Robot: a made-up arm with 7 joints.
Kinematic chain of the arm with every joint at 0, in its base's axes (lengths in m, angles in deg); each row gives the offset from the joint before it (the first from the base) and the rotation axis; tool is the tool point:
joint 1: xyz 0 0 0.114 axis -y
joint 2: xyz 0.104 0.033 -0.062 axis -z
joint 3: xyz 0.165 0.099 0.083 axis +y
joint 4: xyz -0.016 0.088 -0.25 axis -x
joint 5: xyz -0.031 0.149 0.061 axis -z
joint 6: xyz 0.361 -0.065 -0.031 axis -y
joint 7: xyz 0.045 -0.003 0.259 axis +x
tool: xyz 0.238 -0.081 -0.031
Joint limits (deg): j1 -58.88..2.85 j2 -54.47..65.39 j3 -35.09..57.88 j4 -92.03..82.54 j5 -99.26..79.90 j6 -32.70..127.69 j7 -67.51..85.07
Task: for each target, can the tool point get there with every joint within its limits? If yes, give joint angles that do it. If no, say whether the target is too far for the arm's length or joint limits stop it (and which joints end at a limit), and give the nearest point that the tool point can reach.
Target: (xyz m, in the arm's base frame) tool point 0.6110 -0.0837 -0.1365
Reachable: yes | joints -16.17 1.11 8.08 -32.74 18.30 29.65 27.57
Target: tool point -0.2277 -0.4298 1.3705
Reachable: no: joint limits stop it (at a limit: joint 1, joint 2, joint 4, joint 5, joint 7) | nearest point 0.0990 -0.2165 0.7769 | short by 0.710 m
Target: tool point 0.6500 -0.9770 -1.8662
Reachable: no: too far | nearest point 0.3993 -0.5462 -1.1024 | short by 0.912 m
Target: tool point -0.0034 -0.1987 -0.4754
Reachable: yes | joints -37.05 3.56 32.14 -71.56 29.30 23.86 6.01
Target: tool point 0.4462 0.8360 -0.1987
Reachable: yes | joints -15.99 -5.77 31.40 12.01 -55.90 21.18 -13.20
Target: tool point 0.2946 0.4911 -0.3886
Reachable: yes | joints -39.78 -16.41 44.78 24.83 4.05 28.09 -18.75
